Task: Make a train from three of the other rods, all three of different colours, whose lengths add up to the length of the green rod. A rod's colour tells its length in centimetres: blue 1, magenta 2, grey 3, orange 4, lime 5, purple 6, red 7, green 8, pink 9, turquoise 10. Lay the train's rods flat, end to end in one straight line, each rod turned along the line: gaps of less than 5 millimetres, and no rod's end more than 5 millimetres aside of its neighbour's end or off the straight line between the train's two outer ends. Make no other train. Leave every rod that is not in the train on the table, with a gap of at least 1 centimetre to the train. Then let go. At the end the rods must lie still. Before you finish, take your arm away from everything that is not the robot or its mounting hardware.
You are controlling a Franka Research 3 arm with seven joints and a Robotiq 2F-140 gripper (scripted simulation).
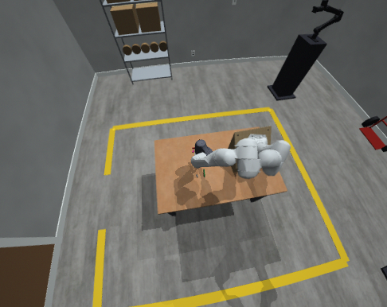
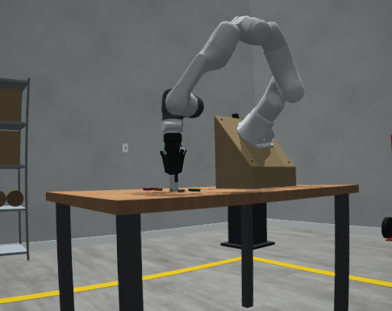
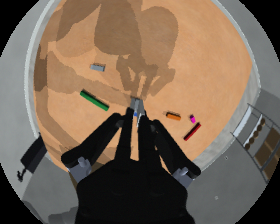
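Right now my hand is 3 cm above the small blue rod, 2 cm past it and 1 cm to the left of it. The rest, counted from my hand: green rod 10 cm to the left, 3 cm below, 3 cm behind; magenta rod 16 cm to the right, 3 cm below, 3 cm ahead; orange rod 10 cm to the right, 3 cm below, 1 cm ahead.
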